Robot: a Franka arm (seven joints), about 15 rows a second.
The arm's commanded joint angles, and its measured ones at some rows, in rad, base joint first. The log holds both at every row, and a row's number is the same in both.
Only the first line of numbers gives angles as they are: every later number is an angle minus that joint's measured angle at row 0.
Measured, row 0: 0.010, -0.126, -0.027, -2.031, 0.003, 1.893, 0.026
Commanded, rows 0 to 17: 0.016, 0.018, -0.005, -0.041, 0.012, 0.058, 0.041; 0.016, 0.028, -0.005, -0.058, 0.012, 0.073, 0.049; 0.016, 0.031, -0.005, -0.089, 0.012, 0.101, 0.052; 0.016, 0.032, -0.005, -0.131, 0.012, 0.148, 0.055; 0.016, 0.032, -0.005, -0.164, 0.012, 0.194, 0.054; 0.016, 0.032, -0.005, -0.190, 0.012, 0.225, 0.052; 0.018, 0.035, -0.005, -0.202, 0.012, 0.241, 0.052; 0.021, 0.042, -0.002, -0.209, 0.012, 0.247, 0.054; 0.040, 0.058, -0.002, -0.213, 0.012, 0.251, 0.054; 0.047, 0.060, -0.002, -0.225, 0.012, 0.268, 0.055; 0.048, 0.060, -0.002, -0.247, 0.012, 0.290, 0.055; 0.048, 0.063, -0.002, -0.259, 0.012, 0.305, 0.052; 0.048, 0.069, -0.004, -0.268, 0.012, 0.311, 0.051; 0.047, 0.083, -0.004, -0.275, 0.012, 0.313, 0.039; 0.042, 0.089, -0.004, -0.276, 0.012, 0.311, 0.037; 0.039, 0.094, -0.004, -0.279, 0.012, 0.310, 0.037; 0.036, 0.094, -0.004, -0.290, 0.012, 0.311, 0.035; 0.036, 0.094, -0.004, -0.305, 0.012, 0.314, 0.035
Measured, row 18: 0.038, 0.098, -0.003, -0.268, 0.000, 0.283, 0.039
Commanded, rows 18 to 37: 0.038, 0.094, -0.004, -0.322, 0.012, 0.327, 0.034; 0.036, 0.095, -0.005, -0.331, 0.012, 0.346, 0.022; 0.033, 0.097, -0.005, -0.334, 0.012, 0.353, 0.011; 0.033, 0.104, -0.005, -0.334, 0.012, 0.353, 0.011; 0.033, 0.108, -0.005, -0.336, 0.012, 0.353, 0.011; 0.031, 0.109, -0.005, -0.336, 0.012, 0.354, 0.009; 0.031, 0.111, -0.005, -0.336, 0.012, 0.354, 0.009; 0.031, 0.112, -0.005, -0.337, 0.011, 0.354, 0.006; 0.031, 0.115, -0.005, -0.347, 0.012, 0.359, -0.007; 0.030, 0.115, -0.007, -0.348, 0.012, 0.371, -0.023; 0.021, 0.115, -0.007, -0.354, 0.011, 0.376, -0.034; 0.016, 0.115, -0.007, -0.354, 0.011, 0.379, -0.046; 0.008, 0.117, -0.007, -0.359, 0.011, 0.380, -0.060; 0.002, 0.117, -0.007, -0.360, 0.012, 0.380, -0.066; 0.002, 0.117, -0.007, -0.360, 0.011, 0.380, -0.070; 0.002, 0.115, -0.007, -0.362, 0.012, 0.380, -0.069; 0.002, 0.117, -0.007, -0.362, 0.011, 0.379, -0.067; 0.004, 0.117, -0.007, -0.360, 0.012, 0.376, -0.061; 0.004, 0.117, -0.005, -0.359, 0.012, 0.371, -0.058; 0.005, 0.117, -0.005, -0.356, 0.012, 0.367, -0.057
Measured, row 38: 0.015, 0.120, -0.015, -0.344, 0.000, 0.352, -0.046
